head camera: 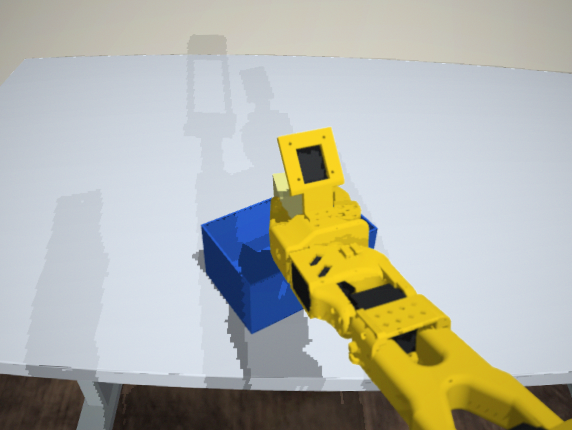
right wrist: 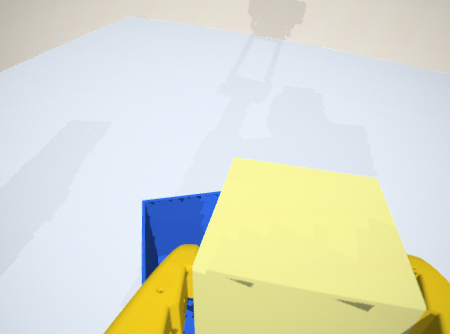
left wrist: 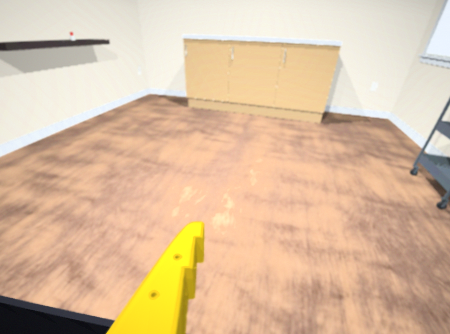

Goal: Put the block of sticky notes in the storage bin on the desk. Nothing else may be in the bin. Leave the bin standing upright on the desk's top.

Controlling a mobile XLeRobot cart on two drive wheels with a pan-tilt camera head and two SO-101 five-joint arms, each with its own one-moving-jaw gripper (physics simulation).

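Places are measured from the left arm's base along level axes (x down, y back, z left), in metres.
Where they show: left end effector, tool point: (left wrist: 204,236); right end effector, tool point: (head camera: 278,201) (right wrist: 198,264).
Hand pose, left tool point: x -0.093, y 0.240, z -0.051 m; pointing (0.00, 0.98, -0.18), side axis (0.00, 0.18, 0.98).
Observation:
Each offset is from my left tool point to the centre of the thing. Level surfaces: height alone.
The pale yellow block of sticky notes @(dz -0.188, dx -0.009, dy -0.660 m) (head camera: 281,184) (right wrist: 305,225) is between the two jaws of my right gripper (right wrist: 305,280), which is shut on it. The gripper and block are above the blue storage bin @(dz -0.188, dx +0.111, dy -0.717 m) (head camera: 227,280) (right wrist: 175,220), near its far side in the head view. The bin stands upright on the white desk @(dx +0.148 m) (head camera: 125,150) (right wrist: 75,90). My right arm hides the bin's right part, and the block covers much of it in the right wrist view. My left gripper shows one notched jaw in the left wrist view, so it is fully open.
In the left wrist view, a wooden floor @(dx +0.869 m) (left wrist: 280,225) spreads before a light wood cabinet (left wrist: 255,75). A dark wall shelf (left wrist: 60,44) is at the left and a grey cart (left wrist: 429,135) at the right. The desk's near edge (head camera: 165,381) runs below the bin in the head view.

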